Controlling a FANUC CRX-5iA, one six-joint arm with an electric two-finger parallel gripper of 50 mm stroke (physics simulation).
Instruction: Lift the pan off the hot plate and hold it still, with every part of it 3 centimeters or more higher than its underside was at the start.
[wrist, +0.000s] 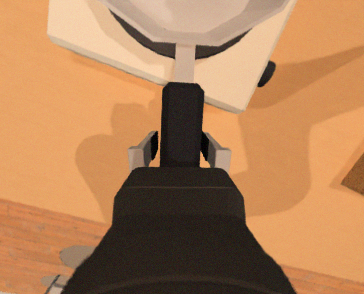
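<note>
The pan shows in part at the top of the wrist view, a light grey bowl over the dark disc of the hot plate, whose cream body shows around it. A short metal neck joins the pan to its black handle, which points down the view toward the gripper body. My gripper is open, with one finger on each side of the handle. The right finger is very close to the handle's edge; a slightly wider gap shows on the left. The far side of the pan is out of view.
A dark knob sticks out from the hot plate's right side. A brown block shows in part at the right edge. The orange table top carries shadows of the arm. Wooden floor and a grey round shape show at the lower left.
</note>
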